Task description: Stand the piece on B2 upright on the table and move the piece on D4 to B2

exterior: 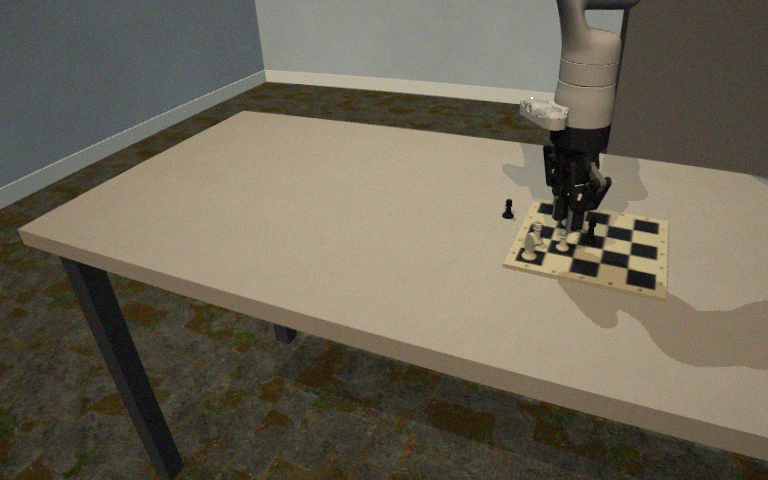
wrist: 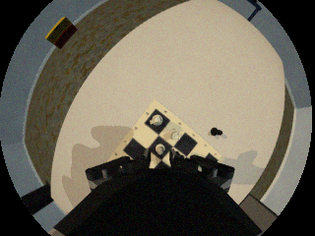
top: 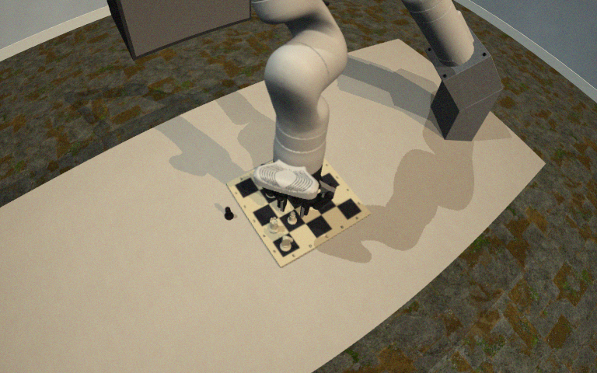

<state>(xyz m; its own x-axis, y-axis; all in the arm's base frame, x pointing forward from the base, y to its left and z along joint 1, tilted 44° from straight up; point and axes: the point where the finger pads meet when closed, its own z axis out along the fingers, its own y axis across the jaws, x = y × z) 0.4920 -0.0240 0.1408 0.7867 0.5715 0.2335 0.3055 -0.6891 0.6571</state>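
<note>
My hand is 40 mm above the white pawn. Round my hand: chessboard: 60 mm below, 50 mm behind, 20 mm to the right; then white king: 70 mm to the right, 30 mm below, 20 mm behind; then black pawn: 100 mm to the right, 70 mm ahead, 50 mm below.
</note>
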